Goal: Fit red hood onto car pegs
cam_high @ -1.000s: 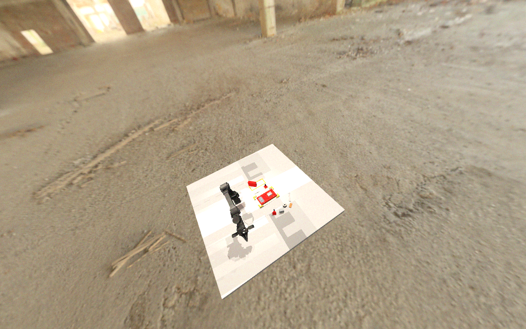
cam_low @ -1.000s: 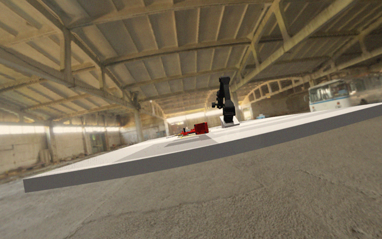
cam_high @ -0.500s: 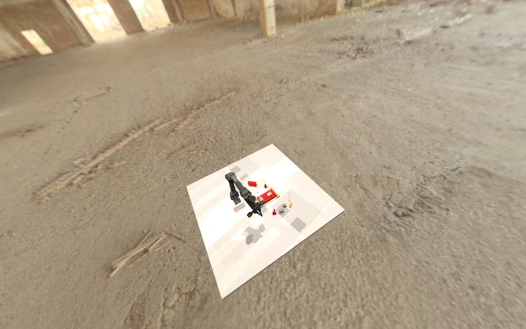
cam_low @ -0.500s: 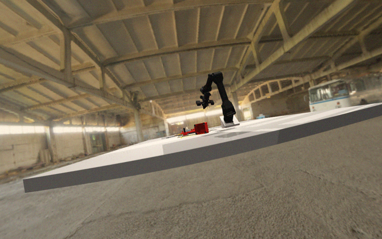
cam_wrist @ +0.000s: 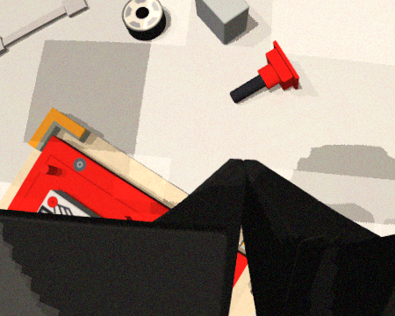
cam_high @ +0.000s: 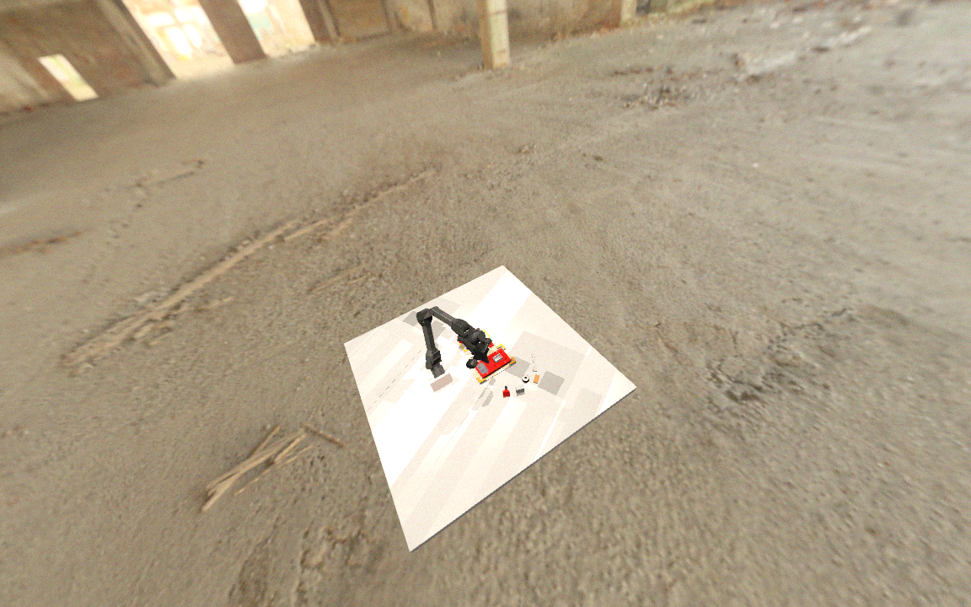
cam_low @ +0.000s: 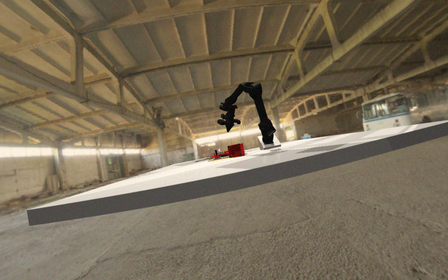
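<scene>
The red hood is 32 cm to the left of my gripper tip, 15 cm below it and 1 cm behind it.
</scene>
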